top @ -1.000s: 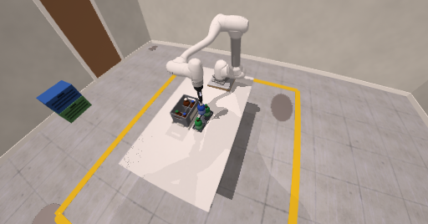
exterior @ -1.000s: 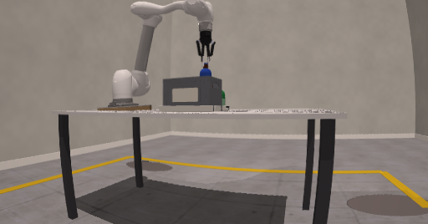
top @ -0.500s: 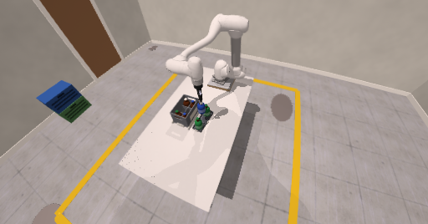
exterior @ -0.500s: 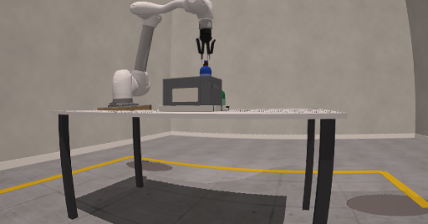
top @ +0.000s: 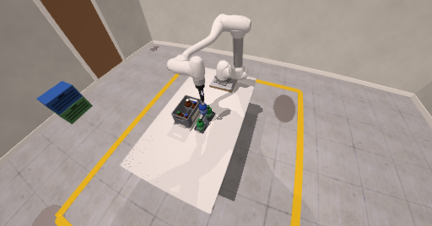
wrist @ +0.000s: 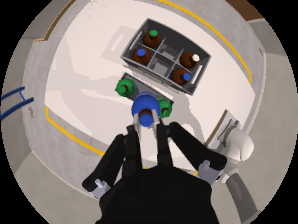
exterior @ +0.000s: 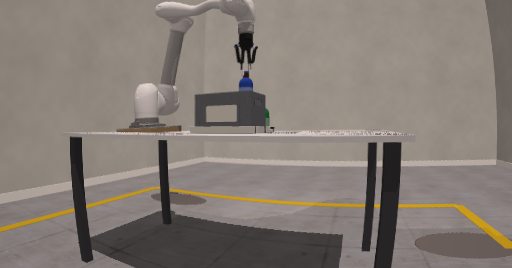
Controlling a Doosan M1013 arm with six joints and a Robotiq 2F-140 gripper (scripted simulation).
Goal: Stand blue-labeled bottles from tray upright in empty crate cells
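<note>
Right now my hand is 90 mm above the blue-labeled bottle. From my hand the other things lie so: grey crate: 250 mm below, 190 mm to the right, 40 mm ahead; then tray: 320 mm below; then green bottle: 250 mm below, 90 mm ahead, 10 mm to the left.
</note>
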